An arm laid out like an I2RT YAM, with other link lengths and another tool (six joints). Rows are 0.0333 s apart.
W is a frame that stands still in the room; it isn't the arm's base.
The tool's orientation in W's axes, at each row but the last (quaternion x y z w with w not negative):
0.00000, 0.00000, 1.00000, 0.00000
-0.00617, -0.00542, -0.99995, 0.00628
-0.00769, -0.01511, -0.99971, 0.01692
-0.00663, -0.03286, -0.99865, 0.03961
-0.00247, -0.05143, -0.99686, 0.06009
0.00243, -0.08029, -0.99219, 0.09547
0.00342, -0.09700, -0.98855, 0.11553
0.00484, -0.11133, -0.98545, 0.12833
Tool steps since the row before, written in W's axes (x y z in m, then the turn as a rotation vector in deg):
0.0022, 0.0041, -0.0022, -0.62, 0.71, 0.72
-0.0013, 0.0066, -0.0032, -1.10, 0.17, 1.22
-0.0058, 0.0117, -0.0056, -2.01, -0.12, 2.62
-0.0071, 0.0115, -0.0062, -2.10, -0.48, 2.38
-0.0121, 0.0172, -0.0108, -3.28, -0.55, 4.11
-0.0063, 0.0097, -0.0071, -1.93, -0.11, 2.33
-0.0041, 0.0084, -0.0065, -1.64, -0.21, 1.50
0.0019, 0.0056, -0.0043, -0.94, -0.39, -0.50
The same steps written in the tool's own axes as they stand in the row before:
-0.0022, -0.0041, -0.0022, 0.62, -0.71, 0.72
0.0012, -0.0066, -0.0031, 1.11, -0.17, 1.21
0.0053, -0.0121, -0.0053, 2.05, 0.13, 2.58
0.0061, -0.0124, -0.0055, 2.17, 0.47, 2.32
0.0098, -0.0195, -0.0090, 3.37, 0.57, 4.04
0.0043, -0.0117, -0.0053, 1.94, 0.11, 2.32
0.0020, -0.0102, -0.0047, 1.67, 0.12, 1.48
-0.0033, -0.0057, -0.0030, 1.00, 0.02, -0.54

